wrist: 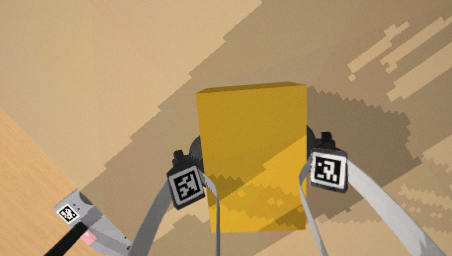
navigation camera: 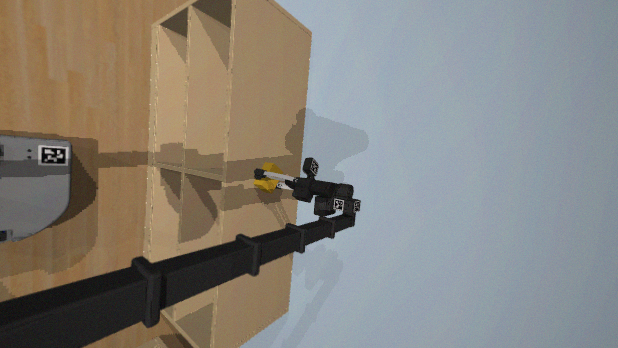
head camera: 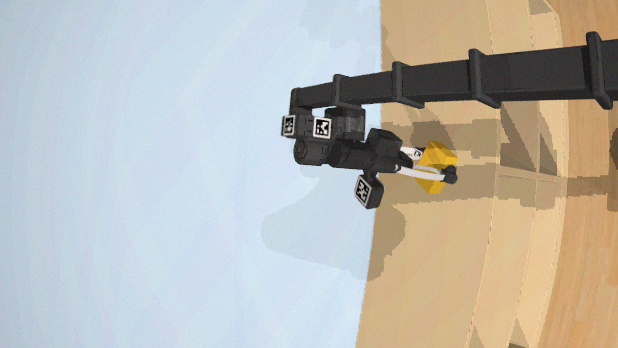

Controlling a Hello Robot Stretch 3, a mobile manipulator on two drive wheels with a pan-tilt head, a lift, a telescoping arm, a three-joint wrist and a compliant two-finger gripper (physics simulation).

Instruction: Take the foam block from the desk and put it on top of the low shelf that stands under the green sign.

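Frame: origin at the robot's base, x ahead, y left, z up, level; metres.
Seen in the pictures: gripper, between the fingertips: (wrist: 250, 146) (navigation camera: 262, 178) (head camera: 444, 166).
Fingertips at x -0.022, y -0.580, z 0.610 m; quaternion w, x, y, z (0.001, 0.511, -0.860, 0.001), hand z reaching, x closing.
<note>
A point is followed by its place in that frame.
The yellow foam block (head camera: 438, 151) {x -0.048, y -0.558, z 0.662 m} (navigation camera: 264, 185) {x -0.040, y -0.546, z 0.662 m} (wrist: 252, 115) {x 0.008, y -0.600, z 0.662 m} is between the two fingertips of my gripper (head camera: 435, 163) {x -0.022, y -0.580, z 0.610 m} (navigation camera: 267, 178) {x -0.022, y -0.580, z 0.610 m} (wrist: 250, 146) {x -0.022, y -0.580, z 0.610 m}, which is shut on it. Fingertips press on both its sides in the wrist view. The low shelf (head camera: 425, 255) {x 0.176, y -0.606, z 0.610 m} (navigation camera: 265, 95) {x 0.268, y -0.566, z 0.610 m} (wrist: 85, 65) {x 0.107, y -0.515, z 0.610 m} is pale wood with open compartments. The block is over its top board, near the middle of its length, with shadows around it. I cannot tell whether its underside touches the board. The desk and the green sign do not show.
A pale blue wall (head camera: 150, 125) {x -0.059, y -0.848, z 1.163 m} (navigation camera: 475, 175) {x 0.058, y -0.845, z 1.223 m} stands behind the shelf. My dark telescoping arm (head camera: 435, 80) {x -0.102, y -0.318, z 0.966 m} (navigation camera: 200, 262) {x -0.084, y -0.167, z 0.965 m} reaches across the shelf. My grey base (navigation camera: 35, 187) {x -0.100, y -0.097, z 0.160 m} stands on the wooden floor (head camera: 592, 280) {x 0.298, y -0.274, z 0.000 m} (navigation camera: 100, 85) {x 0.273, y -0.265, z 0.000 m} (wrist: 25, 185) {x 0.192, y 0.371, z 0.000 m} in front of it.
</note>
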